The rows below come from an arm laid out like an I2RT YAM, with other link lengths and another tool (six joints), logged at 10 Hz.
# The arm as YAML. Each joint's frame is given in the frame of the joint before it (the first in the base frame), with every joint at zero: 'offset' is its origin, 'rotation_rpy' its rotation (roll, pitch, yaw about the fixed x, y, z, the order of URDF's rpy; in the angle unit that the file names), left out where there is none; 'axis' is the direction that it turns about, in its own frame. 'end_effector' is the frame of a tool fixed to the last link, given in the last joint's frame.
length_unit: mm
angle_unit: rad
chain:
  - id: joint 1
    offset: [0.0, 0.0, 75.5]
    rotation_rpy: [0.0, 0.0, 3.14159]
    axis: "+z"
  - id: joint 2
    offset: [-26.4, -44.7, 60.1]
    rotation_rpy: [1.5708, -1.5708, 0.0]
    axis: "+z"
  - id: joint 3
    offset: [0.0, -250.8, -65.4]
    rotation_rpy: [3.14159, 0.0, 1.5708]
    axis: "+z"
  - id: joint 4
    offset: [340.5, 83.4, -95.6]
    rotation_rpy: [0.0, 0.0, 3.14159]
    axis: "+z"
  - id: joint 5
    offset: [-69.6, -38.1, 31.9]
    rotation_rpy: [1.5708, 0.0, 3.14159]
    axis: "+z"
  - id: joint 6
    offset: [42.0, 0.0, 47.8]
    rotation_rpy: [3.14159, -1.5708, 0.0]
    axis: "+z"
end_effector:
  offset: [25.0, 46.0, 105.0]
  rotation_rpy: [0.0, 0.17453, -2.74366]
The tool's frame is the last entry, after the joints.
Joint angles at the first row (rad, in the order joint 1, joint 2, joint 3, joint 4, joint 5, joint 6):
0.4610, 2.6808, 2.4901, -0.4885, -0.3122, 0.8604
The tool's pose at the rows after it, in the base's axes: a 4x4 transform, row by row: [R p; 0 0 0 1], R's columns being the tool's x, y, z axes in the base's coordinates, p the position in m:
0.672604 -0.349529 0.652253 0.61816; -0.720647 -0.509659 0.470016 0.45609; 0.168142 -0.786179 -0.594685 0.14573; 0 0 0 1
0.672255 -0.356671 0.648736 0.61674; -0.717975 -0.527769 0.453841 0.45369; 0.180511 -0.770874 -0.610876 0.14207; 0 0 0 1
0.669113 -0.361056 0.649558 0.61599; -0.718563 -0.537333 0.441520 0.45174; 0.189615 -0.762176 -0.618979 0.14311; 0 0 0 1
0.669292 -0.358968 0.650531 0.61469; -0.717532 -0.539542 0.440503 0.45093; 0.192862 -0.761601 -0.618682 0.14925; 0 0 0 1
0.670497 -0.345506 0.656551 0.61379; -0.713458 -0.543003 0.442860 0.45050; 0.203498 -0.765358 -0.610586 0.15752; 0 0 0 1
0.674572 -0.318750 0.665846 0.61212; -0.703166 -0.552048 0.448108 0.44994; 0.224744 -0.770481 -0.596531 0.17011; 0 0 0 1
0.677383 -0.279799 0.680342 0.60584; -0.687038 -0.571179 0.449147 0.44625; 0.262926 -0.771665 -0.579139 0.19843; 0 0 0 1
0.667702 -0.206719 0.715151 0.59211; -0.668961 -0.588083 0.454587 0.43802; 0.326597 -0.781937 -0.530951 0.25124; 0 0 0 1
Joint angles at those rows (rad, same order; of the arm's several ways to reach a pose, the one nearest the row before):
0.4618, 2.6808, 2.4920, -0.5095, -0.2966, 0.8532
0.4618, 2.6793, 2.4919, -0.5323, -0.2829, 0.8402
0.4618, 2.6732, 2.4920, -0.5487, -0.2710, 0.8341
0.4618, 2.6621, 2.4920, -0.5598, -0.2695, 0.8310
0.4618, 2.6496, 2.4925, -0.5640, -0.2684, 0.8211
0.4618, 2.6324, 2.4967, -0.5713, -0.2676, 0.7990
0.4618, 2.5835, 2.4969, -0.6044, -0.2596, 0.7612
0.4618, 2.4679, 2.4507, -0.6231, -0.2451, 0.7086

